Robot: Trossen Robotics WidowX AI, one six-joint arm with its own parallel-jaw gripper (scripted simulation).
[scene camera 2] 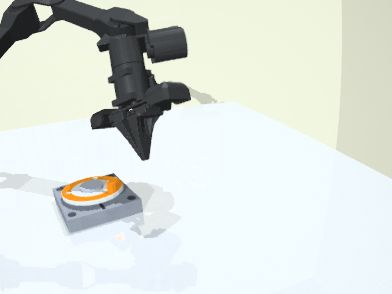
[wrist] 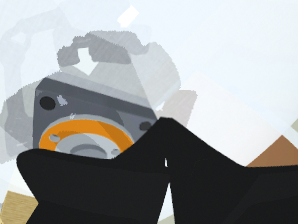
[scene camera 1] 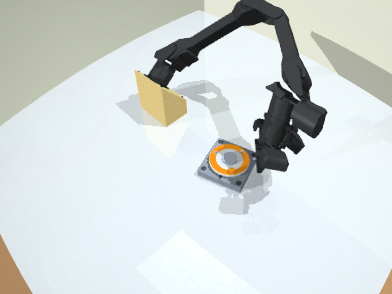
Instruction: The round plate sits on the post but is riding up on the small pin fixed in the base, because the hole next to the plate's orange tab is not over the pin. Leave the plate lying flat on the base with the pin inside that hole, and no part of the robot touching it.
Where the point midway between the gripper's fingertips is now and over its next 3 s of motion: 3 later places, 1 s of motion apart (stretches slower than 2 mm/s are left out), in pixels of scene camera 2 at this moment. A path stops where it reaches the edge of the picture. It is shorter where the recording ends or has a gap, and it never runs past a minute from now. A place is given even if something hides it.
My gripper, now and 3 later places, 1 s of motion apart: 145, 160; 119, 181; 110, 188; 101, 168
